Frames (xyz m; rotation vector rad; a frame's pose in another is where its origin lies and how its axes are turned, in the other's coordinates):
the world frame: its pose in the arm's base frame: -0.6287 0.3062 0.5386 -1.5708 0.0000 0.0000
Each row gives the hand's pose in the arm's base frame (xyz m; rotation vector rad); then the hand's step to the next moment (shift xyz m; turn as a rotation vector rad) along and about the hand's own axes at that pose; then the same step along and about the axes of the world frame.
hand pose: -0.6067 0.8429 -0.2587 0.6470 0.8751 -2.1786
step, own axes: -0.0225 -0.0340 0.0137 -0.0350 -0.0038 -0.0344
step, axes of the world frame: -0.0137 -0.0369 0.0173 0.0258 -0.0020 0.0419
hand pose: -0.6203 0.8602 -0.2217 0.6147 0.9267 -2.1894
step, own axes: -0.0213 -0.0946 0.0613 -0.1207 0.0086 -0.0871
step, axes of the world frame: -0.0648 -0.0940 0.0115 0.0999 -0.0175 0.1093
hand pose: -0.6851 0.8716 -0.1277 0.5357 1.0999 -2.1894
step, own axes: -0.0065 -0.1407 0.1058 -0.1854 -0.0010 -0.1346
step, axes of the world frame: -0.1000 -0.1437 -0.0197 0.1438 -0.0344 0.1750
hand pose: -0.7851 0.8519 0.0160 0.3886 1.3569 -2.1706
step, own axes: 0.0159 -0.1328 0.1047 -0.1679 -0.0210 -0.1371
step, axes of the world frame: -0.0862 -0.1366 -0.0526 0.1179 -0.0390 0.1789
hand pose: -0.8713 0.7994 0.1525 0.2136 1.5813 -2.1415
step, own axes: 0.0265 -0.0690 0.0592 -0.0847 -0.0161 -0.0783
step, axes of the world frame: -0.0459 -0.0684 -0.0468 0.0556 -0.0215 0.1001
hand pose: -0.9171 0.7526 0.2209 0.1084 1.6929 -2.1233
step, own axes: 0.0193 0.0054 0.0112 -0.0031 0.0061 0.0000
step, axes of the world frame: -0.0133 0.0082 -0.0168 0.0051 0.0046 -0.0002
